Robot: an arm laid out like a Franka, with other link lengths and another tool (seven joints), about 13 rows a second.
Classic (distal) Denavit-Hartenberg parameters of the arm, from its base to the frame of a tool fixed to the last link. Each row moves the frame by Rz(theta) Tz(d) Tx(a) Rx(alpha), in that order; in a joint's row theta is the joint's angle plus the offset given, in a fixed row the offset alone. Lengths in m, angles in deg.
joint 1: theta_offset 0  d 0.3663  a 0  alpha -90
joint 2: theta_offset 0  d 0  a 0  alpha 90
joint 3: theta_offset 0  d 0.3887  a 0.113  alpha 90
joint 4: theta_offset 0  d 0  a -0.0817  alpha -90
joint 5: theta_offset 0  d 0.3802  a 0  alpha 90
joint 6: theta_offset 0  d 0  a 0.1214  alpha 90
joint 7: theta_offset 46  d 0.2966  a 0.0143  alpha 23.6
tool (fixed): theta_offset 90  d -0.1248  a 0  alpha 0
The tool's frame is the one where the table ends.
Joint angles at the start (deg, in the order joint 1, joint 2, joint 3, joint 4, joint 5, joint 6, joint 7):
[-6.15 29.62 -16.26 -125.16 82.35 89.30 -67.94]
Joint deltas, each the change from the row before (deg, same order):
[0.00 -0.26 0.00 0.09 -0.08 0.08 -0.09]
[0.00 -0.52 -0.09 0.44 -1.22 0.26 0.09]
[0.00 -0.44 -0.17 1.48 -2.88 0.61 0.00]
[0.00 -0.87 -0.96 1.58 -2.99 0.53 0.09]
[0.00 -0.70 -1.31 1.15 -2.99 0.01 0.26]
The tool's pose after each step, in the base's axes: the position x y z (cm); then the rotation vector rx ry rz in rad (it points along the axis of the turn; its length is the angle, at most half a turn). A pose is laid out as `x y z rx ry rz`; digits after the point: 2 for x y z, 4 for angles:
55.52 -4.62 16.39 -0.2686 1.6079 1.4392
55.68 -4.96 16.88 -0.2972 1.6148 1.4361
56.16 -5.82 17.49 -0.3660 1.6348 1.4282
56.71 -7.56 18.62 -0.4343 1.6553 1.4017
56.73 -9.41 19.53 -0.4857 1.6807 1.3826

